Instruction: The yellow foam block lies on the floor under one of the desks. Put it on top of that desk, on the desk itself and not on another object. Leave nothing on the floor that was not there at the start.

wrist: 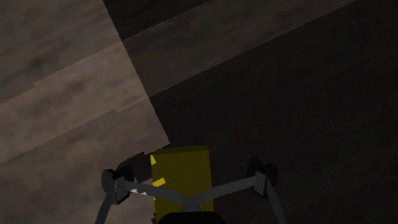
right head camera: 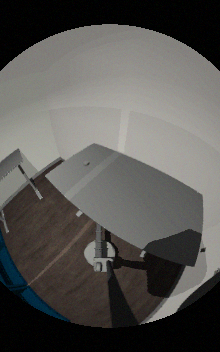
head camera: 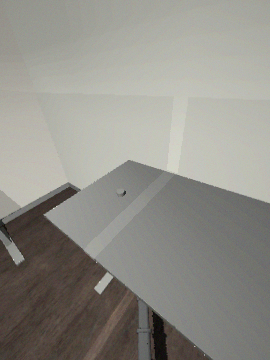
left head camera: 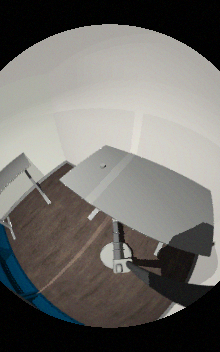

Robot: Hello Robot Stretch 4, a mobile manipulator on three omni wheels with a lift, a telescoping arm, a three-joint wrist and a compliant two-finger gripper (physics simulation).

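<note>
The yellow foam block lies on the floor in the wrist view, at the bottom middle, mostly in shadow with a few bright patches on its left edge. My gripper is open, with one finger on each side of the block and a gap between each finger and the block. The near end of the block is hidden by the gripper's body. The grey desk stands ahead, and my arm reaches beneath it. The block and the fingers are hidden in the head views.
A small round grey object sits on the desk's far left part. Another desk stands at the left. A blue object is at the lower left. Walls stand behind the desk.
</note>
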